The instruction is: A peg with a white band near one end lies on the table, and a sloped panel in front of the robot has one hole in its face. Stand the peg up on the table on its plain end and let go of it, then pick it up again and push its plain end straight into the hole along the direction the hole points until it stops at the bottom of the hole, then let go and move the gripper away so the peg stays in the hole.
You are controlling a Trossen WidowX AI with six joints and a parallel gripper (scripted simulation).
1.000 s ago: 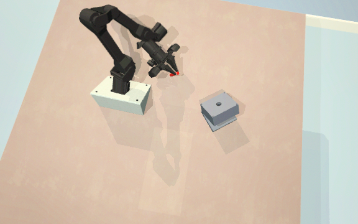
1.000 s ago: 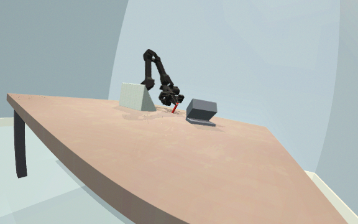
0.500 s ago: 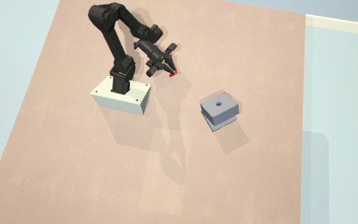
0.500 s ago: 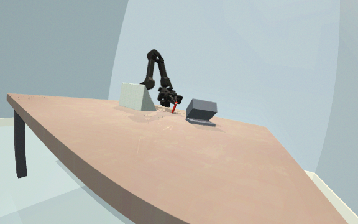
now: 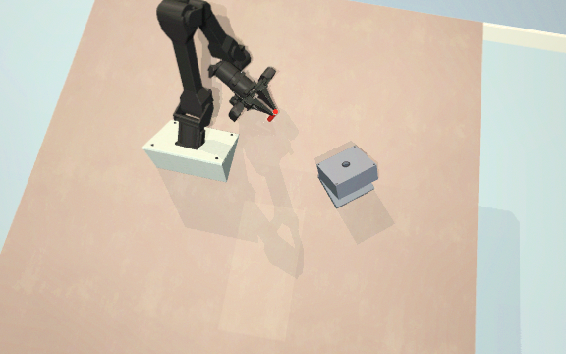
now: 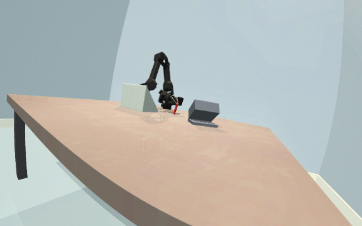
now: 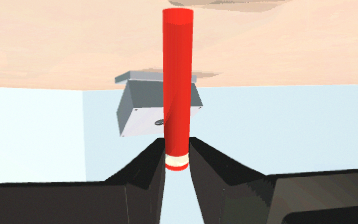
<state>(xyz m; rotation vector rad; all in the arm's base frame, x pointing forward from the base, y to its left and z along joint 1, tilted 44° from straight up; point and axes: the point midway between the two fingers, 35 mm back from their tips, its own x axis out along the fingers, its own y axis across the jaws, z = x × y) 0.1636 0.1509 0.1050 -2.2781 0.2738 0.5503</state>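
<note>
Now: the red peg 1 cm below my gripper tip. Round my gripper tip: grey sloped panel (25 cm ahead, 11 cm to the right, 1 cm below).
</note>
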